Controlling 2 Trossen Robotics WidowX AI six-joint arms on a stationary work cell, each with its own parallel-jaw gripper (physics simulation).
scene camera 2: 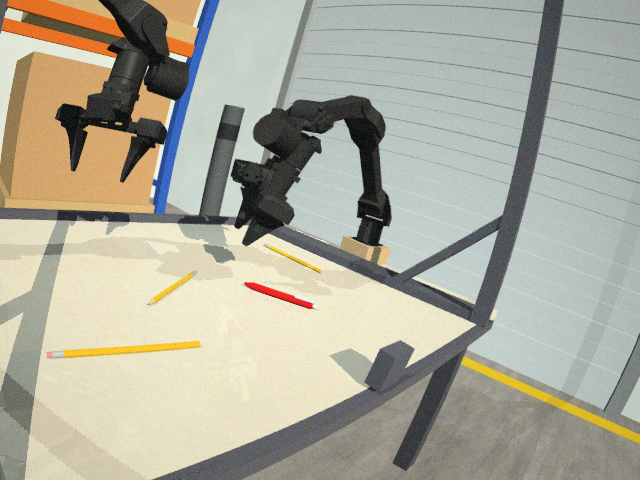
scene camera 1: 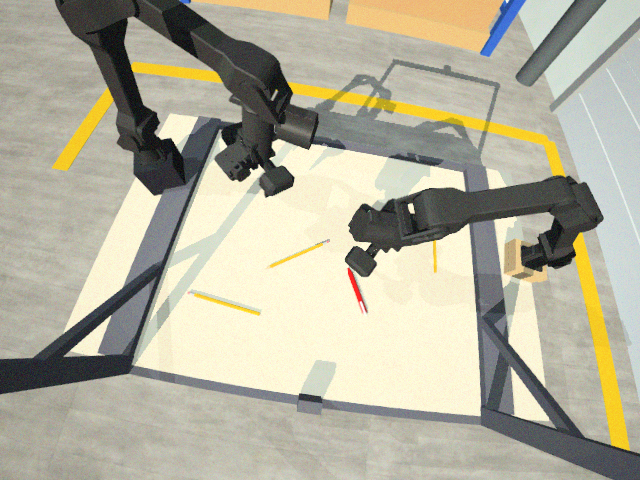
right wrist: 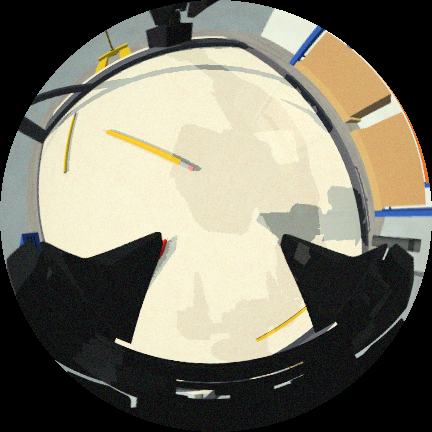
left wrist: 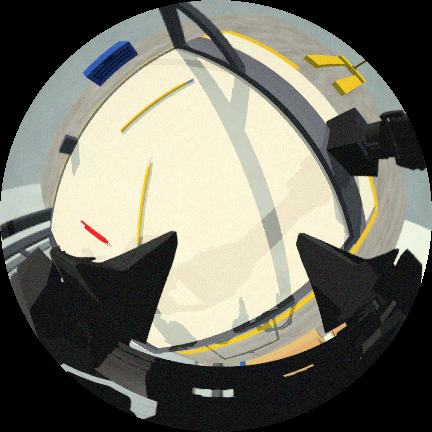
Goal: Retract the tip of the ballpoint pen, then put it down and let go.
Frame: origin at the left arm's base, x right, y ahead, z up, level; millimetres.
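Seen in the pictures: left gripper, between the fingertips: [scene camera 2: 96, 176] [scene camera 1: 255, 183] [left wrist: 240, 238]; right gripper, between the fingertips: [scene camera 2: 239, 236] [right wrist: 224, 240]; left arm's base, origin of its link: [scene camera 1: 152, 155] [left wrist: 368, 140]; right arm's base, origin of its link: [scene camera 2: 367, 242] [scene camera 1: 531, 258].
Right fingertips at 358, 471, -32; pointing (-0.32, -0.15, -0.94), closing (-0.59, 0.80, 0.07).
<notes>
Offsets run from my right fingertips to a thing's top centre, as dx, dy, dz.
A red ballpoint pen @[+107, -36, -59] [scene camera 1: 356, 290] [scene camera 2: 279, 295] [left wrist: 95, 232] lies flat on the pale table. In scene camera 1 its tapered end points up the picture toward my right gripper, and its whitish clip end points down. A small pale point shows at the tapered end, too small to judge. In the right wrist view a finger hides most of the pen [right wrist: 163, 248]. My right gripper [scene camera 2: 241, 235] [right wrist: 224, 240] is open and empty above the table, near the pen's tapered end. My left gripper [scene camera 2: 98, 175] [left wrist: 240, 238] is open and empty, high at the upper left.
One yellow pencil @[-27, -160, -66] [scene camera 1: 298, 254] [scene camera 2: 173, 287] [right wrist: 145, 147] lies left of the pen, another @[+50, -368, -67] [scene camera 1: 224, 303] [scene camera 2: 124, 349] [left wrist: 157, 105] farther left, a third @[+35, +237, -67] [scene camera 1: 435, 256] [scene camera 2: 293, 258] right of it in scene camera 1. A dark block @[+317, -222, -17] [scene camera 1: 310, 404] [scene camera 2: 390, 365] stands at the table edge.
</notes>
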